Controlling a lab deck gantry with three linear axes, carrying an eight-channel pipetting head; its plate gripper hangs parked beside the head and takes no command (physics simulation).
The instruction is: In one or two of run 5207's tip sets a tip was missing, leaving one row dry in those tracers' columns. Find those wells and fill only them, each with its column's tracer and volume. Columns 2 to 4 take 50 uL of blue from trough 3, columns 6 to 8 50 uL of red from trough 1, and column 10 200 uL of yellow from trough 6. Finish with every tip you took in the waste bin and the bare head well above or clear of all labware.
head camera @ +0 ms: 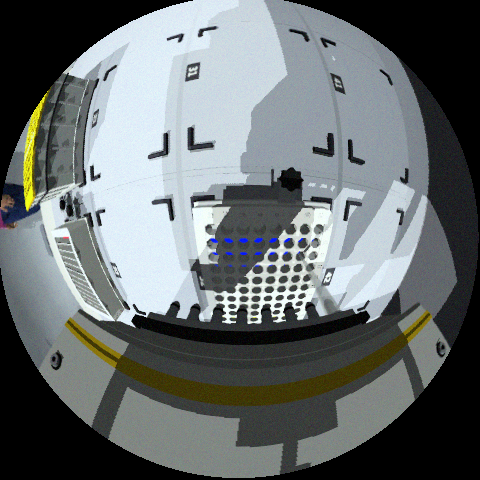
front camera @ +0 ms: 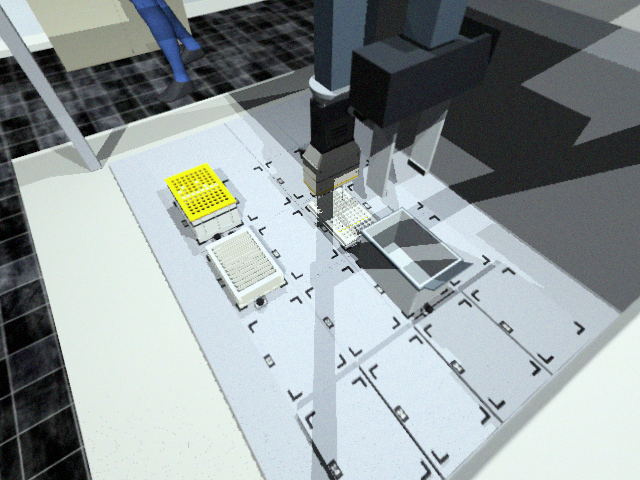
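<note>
The eight-channel head (front camera: 330,162) (head camera: 250,336) is low over the white well plate (front camera: 347,241) (head camera: 201,217). One translucent tip (head camera: 324,294) shows on its right-end channel in the head view; its lower end is over the right side near the third column, and whether it is inside a well is unclear. Blue shows in columns 2 and 3 and faintly in column 4. Yellow shows toward the plate's near end. Red in the wells cannot be made out. The parked plate gripper (front camera: 398,180) hangs beside the head, its two paddles apart and empty.
The grey waste bin (front camera: 405,290) stands beside the plate. The white trough block (front camera: 261,294) (head camera: 102,275) stands left, with a red strip in the head view. The yellow tip rack (front camera: 201,191) (head camera: 35,150) stands behind it. A dark round knob (head camera: 290,179) is beyond the plate.
</note>
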